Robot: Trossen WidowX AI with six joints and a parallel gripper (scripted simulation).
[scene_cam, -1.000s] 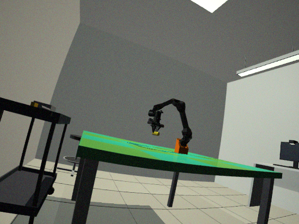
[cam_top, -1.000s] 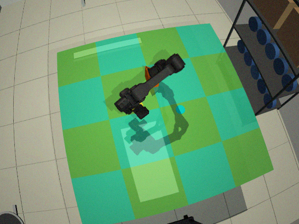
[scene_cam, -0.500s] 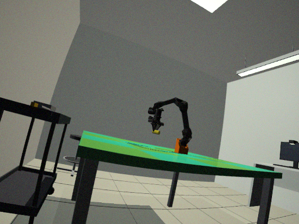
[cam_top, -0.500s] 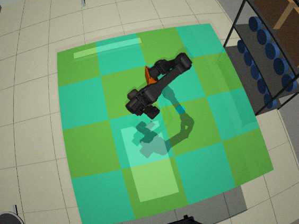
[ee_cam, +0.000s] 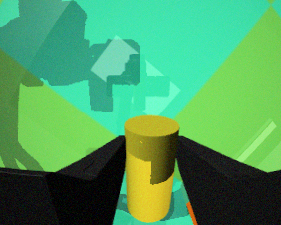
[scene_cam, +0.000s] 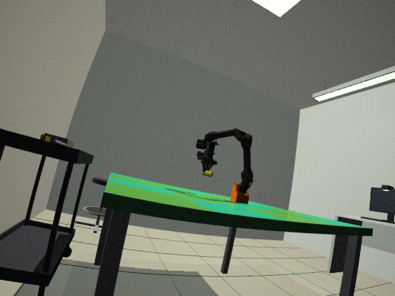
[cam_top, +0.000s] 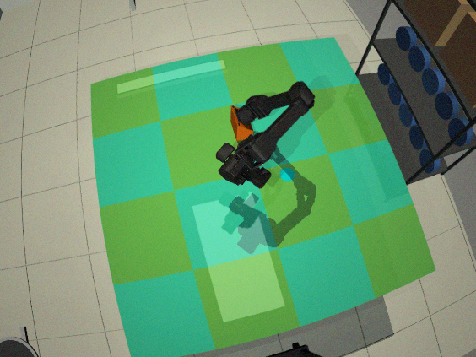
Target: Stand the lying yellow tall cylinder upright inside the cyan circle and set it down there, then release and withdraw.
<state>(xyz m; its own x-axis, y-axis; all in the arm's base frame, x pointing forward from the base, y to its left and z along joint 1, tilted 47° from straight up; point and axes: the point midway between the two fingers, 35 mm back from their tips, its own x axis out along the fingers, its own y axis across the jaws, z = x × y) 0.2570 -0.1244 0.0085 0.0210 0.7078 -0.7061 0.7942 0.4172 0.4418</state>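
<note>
My gripper tip is now 20 cm to the right of the cyan circle, 15 cm above it and 1 cm past it. The rest, counted from my gripper tip: yellow cylinder 2 cm to the left, 1 cm behind.
</note>
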